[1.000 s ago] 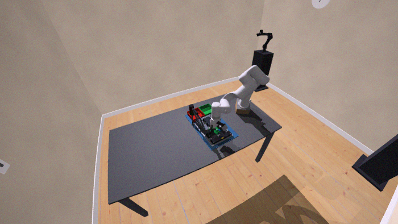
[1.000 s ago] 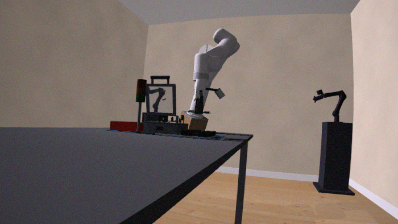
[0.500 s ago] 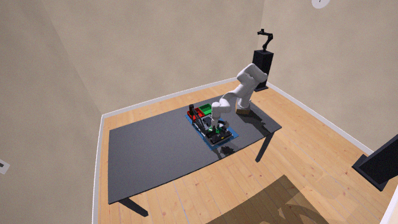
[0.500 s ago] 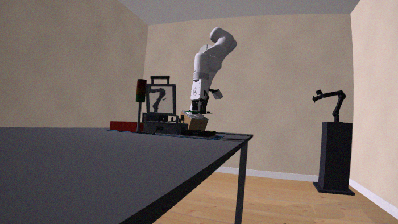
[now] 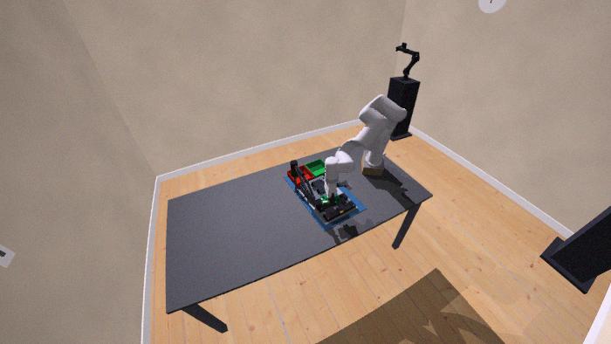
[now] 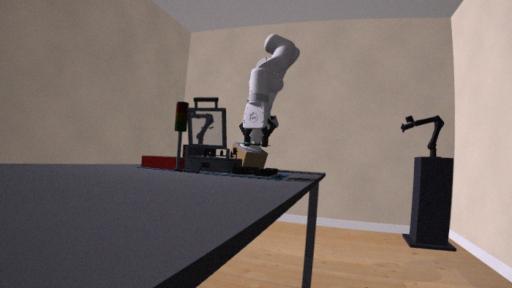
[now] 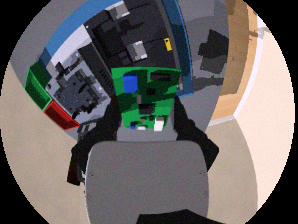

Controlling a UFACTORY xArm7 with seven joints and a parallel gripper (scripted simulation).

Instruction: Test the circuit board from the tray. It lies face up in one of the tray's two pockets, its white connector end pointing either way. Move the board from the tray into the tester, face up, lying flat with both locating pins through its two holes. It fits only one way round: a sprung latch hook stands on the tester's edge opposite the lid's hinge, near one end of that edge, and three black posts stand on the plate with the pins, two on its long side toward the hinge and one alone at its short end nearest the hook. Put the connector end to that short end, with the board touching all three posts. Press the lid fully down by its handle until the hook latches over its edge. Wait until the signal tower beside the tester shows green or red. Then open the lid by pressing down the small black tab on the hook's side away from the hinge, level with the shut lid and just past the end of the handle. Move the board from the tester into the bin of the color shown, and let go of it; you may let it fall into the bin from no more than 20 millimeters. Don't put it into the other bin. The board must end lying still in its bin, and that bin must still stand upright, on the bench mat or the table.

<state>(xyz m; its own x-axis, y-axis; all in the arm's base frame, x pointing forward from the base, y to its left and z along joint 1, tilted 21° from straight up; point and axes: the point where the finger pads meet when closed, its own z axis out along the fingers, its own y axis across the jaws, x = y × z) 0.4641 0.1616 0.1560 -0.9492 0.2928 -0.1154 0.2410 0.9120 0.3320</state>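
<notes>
The green circuit board lies right at my hand. Round my hand: red bin 37 cm to the right, 11 cm below, 5 cm ahead; then tester plate 17 cm to the right, 5 cm below, 2 cm behind; then clear lid 16 cm to the right, 10 cm ahead, 6 cm above.
</notes>
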